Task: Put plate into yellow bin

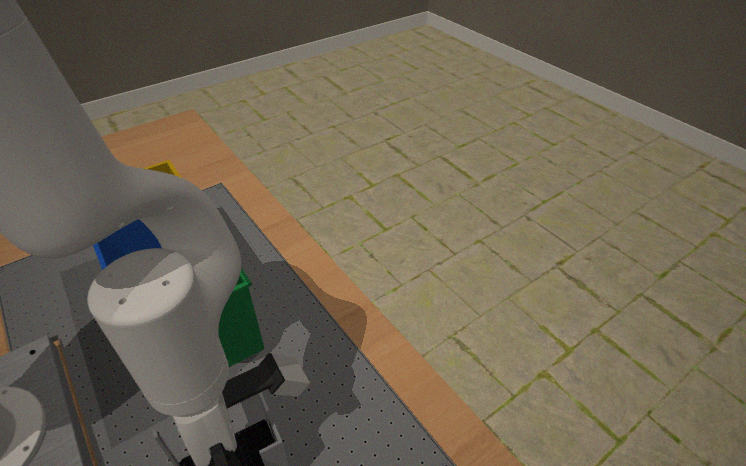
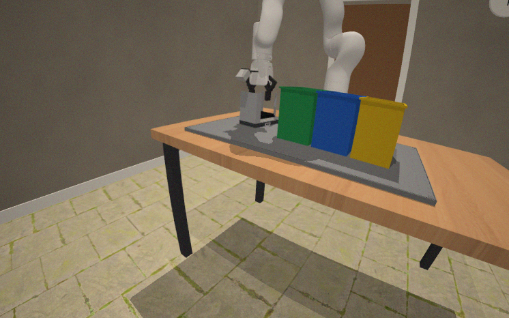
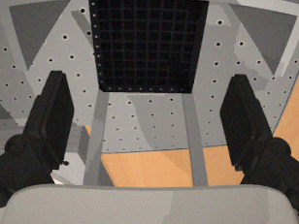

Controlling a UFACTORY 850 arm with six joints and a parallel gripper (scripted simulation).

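The black 96-well plate lies 80 mm below my hand. From my hand the other things lie so: green bin 80 mm ahead, 230 mm to the left, 30 mm below; then white plate 90 mm below; then blue bin 90 mm ahead, 360 mm to the left, 30 mm below.
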